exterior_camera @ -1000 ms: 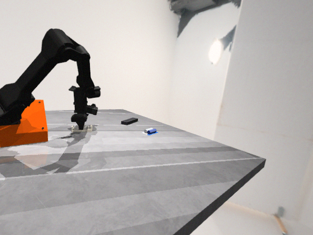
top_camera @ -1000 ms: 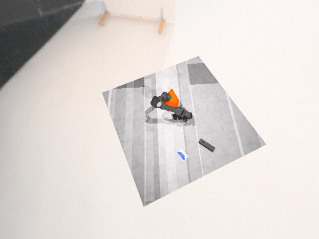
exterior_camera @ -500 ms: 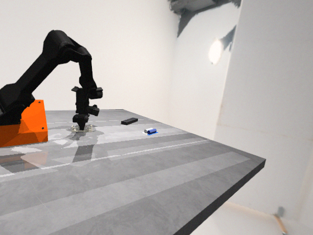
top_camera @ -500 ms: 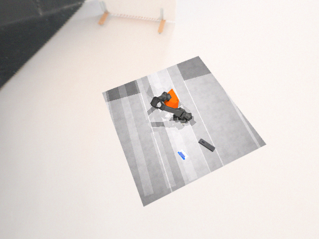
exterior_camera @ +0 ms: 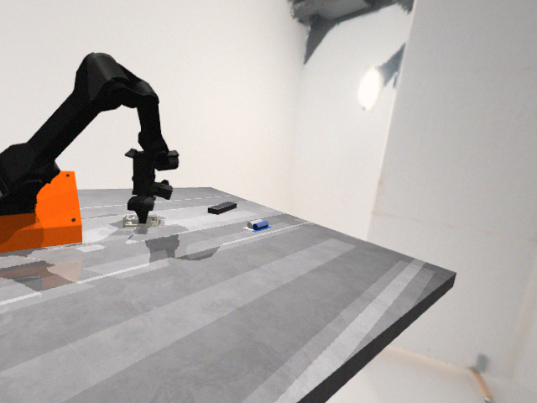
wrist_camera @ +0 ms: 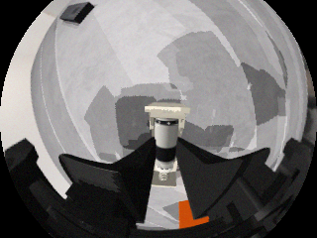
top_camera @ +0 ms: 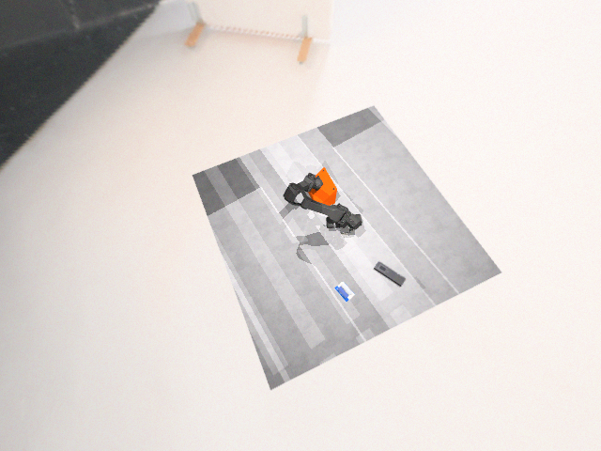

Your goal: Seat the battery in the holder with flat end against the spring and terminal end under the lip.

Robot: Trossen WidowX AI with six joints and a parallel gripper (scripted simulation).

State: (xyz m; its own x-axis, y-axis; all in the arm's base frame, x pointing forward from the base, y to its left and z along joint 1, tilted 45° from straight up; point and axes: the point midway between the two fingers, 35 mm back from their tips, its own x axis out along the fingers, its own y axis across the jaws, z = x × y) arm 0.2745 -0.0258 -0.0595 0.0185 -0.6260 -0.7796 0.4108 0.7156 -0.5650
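Now: gripper tip 1 cm below the battery. The rest, counted from my gripper tip: black flat block (34 cm ahead, 8 cm to the left, 1 cm above).
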